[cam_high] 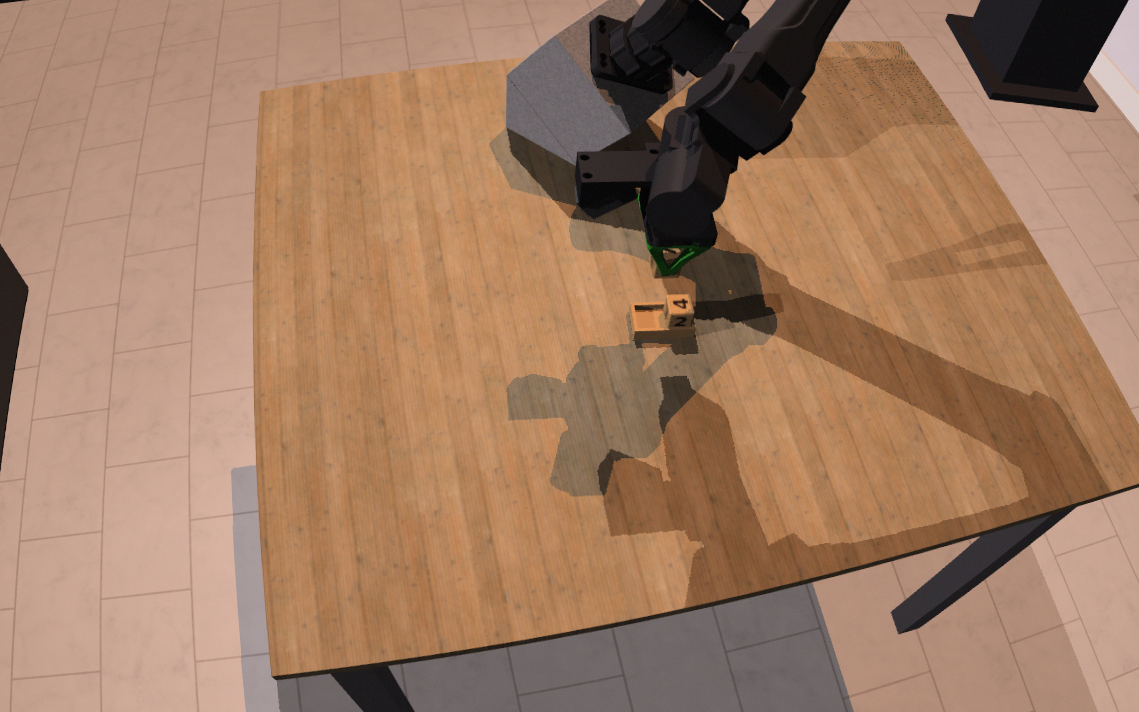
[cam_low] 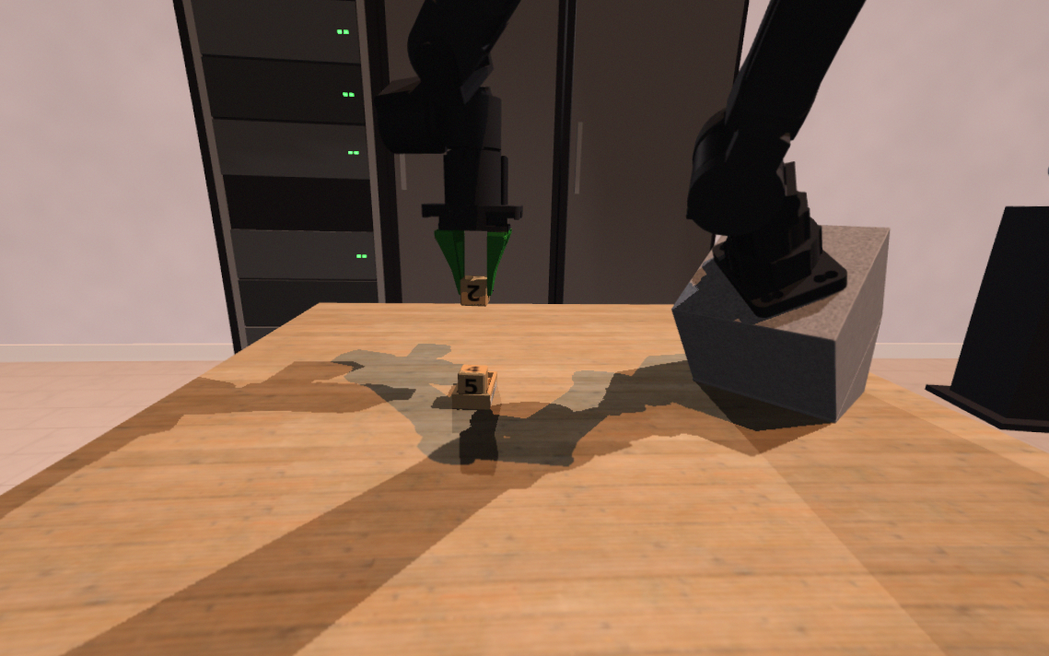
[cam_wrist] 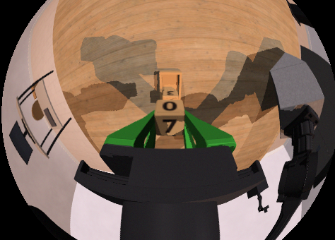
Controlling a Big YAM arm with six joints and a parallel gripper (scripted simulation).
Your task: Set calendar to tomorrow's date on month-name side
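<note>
Now: the cube 100 mm below my hand and 30 mm to the left of it. From my hand the other things lie so: wooden calendar tray (120 mm below, 10 mm to the left).
</note>
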